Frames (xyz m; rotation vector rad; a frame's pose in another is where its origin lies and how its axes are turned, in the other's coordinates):
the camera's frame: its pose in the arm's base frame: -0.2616 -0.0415 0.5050 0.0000 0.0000 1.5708
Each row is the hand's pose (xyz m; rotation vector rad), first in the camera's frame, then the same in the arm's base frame.
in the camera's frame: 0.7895 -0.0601 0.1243 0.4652 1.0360 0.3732
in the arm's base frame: -0.2015 0.7480 0.6293 -0.4676 1.2299 1.7443
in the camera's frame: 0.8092 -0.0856 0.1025 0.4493 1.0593 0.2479
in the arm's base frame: -0.1760 0.7677 0.6075 -0.4908 1.2138 1.6184
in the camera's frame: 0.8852 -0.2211 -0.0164 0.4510 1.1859 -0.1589
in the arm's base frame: -0.0405 0.8437 0.4886 -0.5576 1.2420 1.1843
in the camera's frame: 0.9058 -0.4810 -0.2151 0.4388 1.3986 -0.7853
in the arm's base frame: 0.2194 0.8643 0.2899 -0.6658 1.2746 0.5071
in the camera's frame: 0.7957 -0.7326 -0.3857 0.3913 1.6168 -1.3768
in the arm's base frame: 0.4710 0.7542 0.1193 -0.7789 1.2763 -0.1410
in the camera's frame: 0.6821 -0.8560 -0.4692 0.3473 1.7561 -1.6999
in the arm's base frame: 0.5944 0.6406 0.0358 -0.8508 1.2702 -0.5051
